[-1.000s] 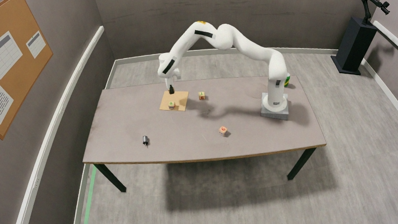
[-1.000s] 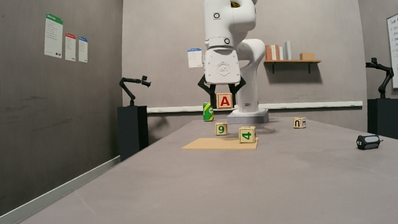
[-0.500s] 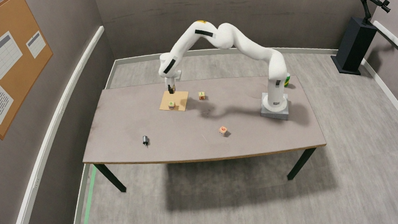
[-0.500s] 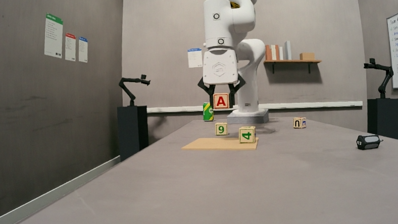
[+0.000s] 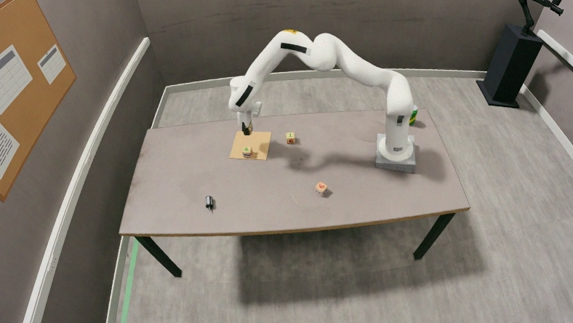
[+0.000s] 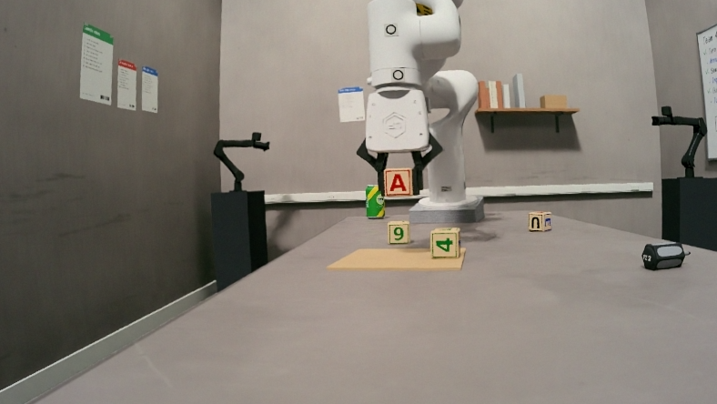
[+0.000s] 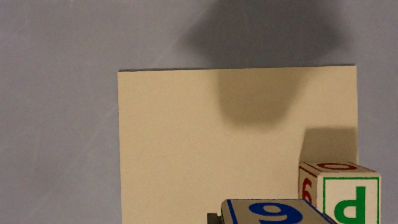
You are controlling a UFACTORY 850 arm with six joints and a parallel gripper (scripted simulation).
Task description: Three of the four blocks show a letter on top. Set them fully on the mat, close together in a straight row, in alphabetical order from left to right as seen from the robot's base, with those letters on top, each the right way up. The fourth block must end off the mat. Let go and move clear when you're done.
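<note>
My hand is 12 cm above the tan mat. Also, from my hand: green can: 92 cm behind, 23 cm to the right, 6 cm below; then black device: 40 cm to the left, 14 cm ahead, 11 cm below.
</note>
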